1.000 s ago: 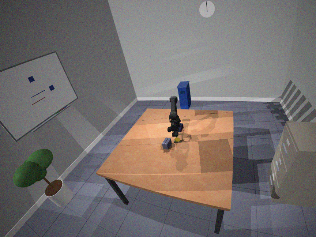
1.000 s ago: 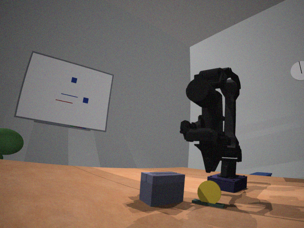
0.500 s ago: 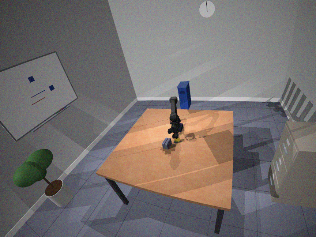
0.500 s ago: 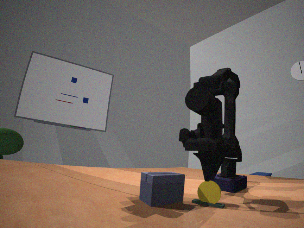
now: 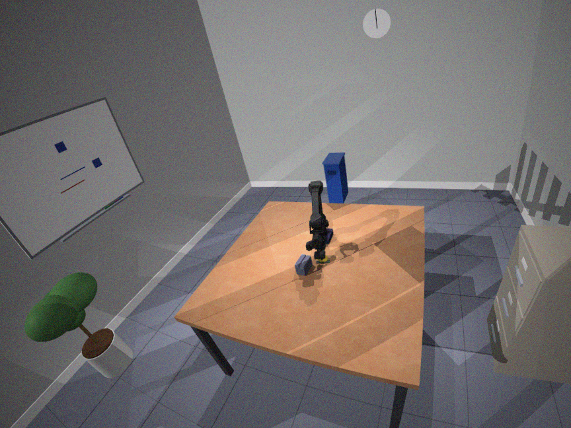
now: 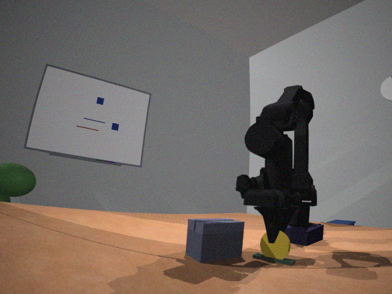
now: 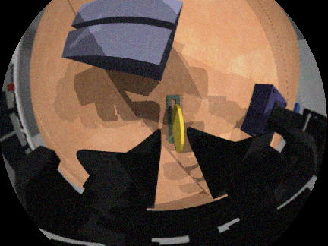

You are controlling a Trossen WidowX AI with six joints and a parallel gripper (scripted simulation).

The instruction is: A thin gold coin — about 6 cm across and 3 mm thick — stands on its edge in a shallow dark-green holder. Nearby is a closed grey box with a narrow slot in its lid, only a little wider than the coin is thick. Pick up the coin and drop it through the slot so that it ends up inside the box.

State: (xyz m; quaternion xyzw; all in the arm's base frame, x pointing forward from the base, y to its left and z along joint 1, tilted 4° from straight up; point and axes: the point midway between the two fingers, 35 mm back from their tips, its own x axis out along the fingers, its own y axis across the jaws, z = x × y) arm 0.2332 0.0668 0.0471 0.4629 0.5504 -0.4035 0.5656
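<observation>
The gold coin lies 1 cm below my gripper tip.
</observation>
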